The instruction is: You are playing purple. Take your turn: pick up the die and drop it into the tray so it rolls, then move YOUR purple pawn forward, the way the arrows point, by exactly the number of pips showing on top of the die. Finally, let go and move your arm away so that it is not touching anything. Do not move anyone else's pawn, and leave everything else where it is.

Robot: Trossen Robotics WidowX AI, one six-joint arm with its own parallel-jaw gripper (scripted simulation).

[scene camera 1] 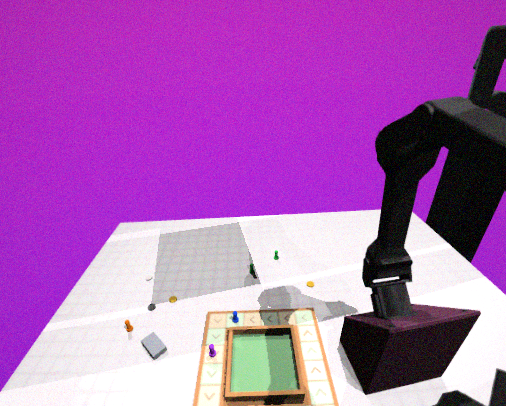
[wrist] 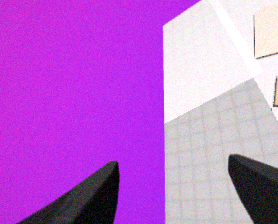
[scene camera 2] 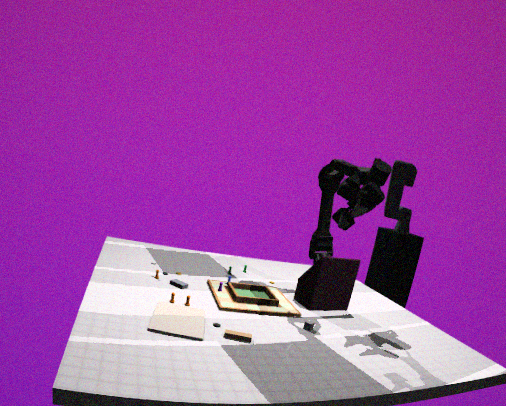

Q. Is my gripper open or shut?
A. Open.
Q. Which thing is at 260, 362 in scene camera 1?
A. A green tray.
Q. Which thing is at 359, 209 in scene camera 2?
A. My gripper.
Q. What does my gripper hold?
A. Nothing.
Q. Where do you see a cream slab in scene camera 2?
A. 168, 318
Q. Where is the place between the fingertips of my gripper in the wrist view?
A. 173, 166
